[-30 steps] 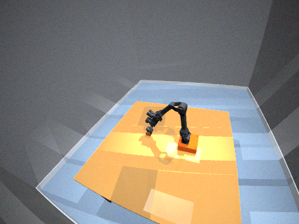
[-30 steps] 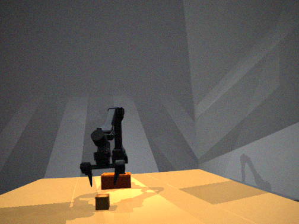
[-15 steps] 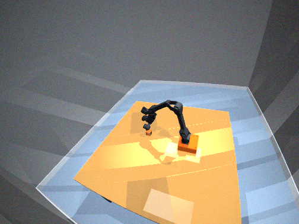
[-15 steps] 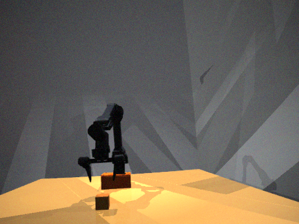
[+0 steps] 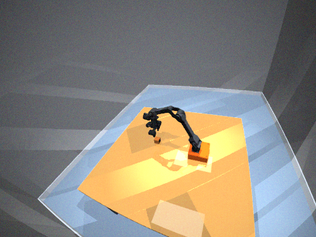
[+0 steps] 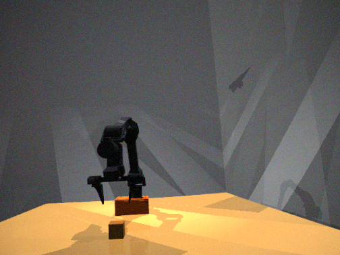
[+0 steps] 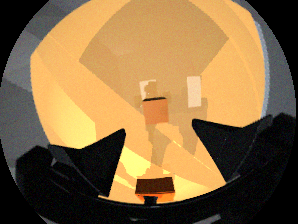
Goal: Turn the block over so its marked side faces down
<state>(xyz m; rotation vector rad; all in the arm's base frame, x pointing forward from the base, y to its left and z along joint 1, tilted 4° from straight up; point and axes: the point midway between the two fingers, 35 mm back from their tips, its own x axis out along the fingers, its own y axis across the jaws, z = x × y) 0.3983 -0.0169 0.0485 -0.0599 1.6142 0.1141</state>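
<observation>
Now: the orange-brown block 1 cm behind my gripper tip and 9 cm below it.
</observation>
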